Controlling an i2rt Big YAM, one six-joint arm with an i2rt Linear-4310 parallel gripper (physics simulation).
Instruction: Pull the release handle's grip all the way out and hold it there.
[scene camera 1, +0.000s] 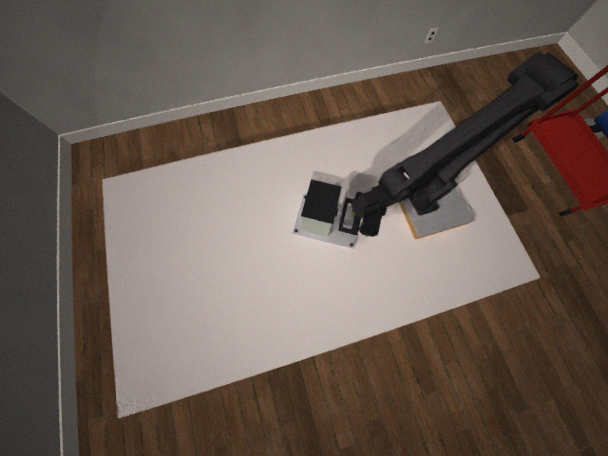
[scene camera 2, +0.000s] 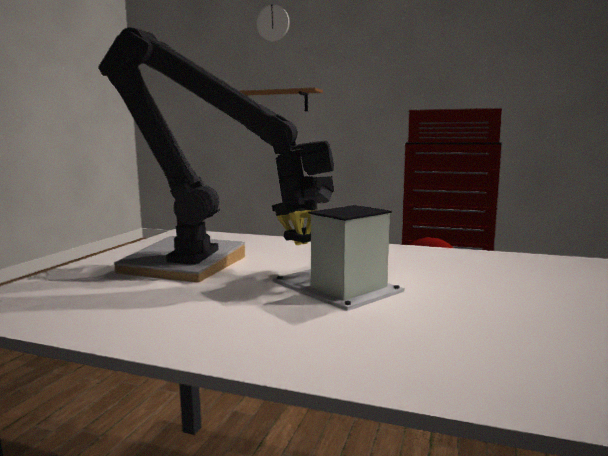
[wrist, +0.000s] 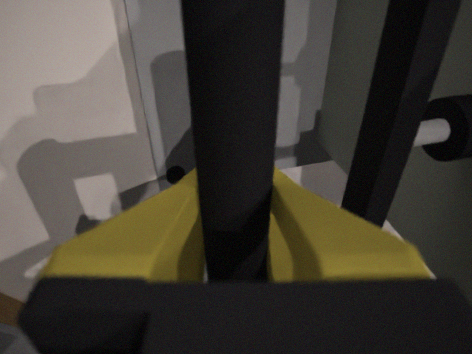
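The release handle is a black rectangular loop beside a pale green housing (scene camera 1: 316, 226) (scene camera 2: 366, 257) (wrist: 430, 240) with a black top. Its outer bar, the grip (wrist: 232, 110), runs upright through the middle of the wrist view. My gripper (scene camera 1: 354, 213) (scene camera 2: 300, 238) (wrist: 235, 176) is shut on this grip, with a yellow finger on each side. The handle's inner bar (wrist: 395, 100) stands parallel to it, nearer the housing. A short stretch of pale rod (wrist: 433, 131) shows between the inner bar and a black collar (wrist: 457, 127) on the housing wall. The rod's far end is hidden in the collar.
The housing stands on a grey bolted plate (scene camera 1: 335, 240) (scene camera 2: 371, 296) on the white table (scene camera 1: 225, 300) (scene camera 2: 450, 350). The arm's base block (scene camera 1: 445, 220) (scene camera 2: 220, 261) is close by. A red cart (scene camera 1: 575, 155) and a red drawer cabinet (scene camera 2: 452, 175) stand beyond the table.
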